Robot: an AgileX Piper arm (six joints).
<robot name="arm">
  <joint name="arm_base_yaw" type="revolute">
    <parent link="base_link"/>
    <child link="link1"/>
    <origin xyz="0 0 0.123"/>
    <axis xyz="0 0 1"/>
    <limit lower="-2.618" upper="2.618"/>
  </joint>
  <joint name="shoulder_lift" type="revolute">
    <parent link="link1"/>
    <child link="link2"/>
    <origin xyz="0 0 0"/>
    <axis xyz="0 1 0"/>
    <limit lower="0" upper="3.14"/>
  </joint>
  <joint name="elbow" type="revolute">
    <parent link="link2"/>
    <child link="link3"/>
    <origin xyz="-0.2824 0 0.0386"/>
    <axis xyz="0 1 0"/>
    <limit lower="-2.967" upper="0"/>
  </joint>
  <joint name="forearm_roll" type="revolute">
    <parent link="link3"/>
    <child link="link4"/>
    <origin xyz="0.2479 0 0.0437"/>
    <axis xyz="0.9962 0 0.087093"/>
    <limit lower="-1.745" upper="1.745"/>
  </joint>
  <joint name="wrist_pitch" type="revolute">
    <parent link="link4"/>
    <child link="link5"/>
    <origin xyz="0 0 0"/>
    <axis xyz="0 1 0"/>
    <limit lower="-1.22" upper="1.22"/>
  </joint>
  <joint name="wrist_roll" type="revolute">
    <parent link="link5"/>
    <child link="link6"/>
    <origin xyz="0.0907 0 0.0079"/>
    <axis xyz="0.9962 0 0.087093"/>
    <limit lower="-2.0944" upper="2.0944"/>
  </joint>
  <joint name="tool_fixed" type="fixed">
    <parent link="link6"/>
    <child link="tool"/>
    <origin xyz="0 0 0" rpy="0 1.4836 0"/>
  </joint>
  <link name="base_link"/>
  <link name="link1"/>
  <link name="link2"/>
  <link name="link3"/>
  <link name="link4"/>
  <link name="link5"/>
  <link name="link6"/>
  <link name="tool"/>
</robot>
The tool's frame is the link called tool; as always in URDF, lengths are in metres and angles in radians.
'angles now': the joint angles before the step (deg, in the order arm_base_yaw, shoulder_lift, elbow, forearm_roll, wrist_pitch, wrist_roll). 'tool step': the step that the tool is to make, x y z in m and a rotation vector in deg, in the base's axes. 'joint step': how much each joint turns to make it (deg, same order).
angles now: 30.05, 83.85, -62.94, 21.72, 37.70, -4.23
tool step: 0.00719, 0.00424, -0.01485, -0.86, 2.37, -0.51
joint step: 0.00, 2.78, 0.00, 0.29, -0.41, 0.36
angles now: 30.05, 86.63, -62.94, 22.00, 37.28, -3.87
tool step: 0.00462, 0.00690, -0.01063, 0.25, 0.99, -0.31
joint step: 0.64, 2.16, 0.00, 0.93, -1.58, 0.08
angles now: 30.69, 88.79, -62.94, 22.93, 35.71, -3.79
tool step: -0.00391, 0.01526, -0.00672, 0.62, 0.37, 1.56
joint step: 2.62, 1.44, 0.00, 0.94, -1.63, 0.15
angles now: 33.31, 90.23, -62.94, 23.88, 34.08, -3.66
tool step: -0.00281, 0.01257, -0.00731, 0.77, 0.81, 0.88
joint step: 1.99, 1.51, 0.00, 1.44, -1.41, 0.00
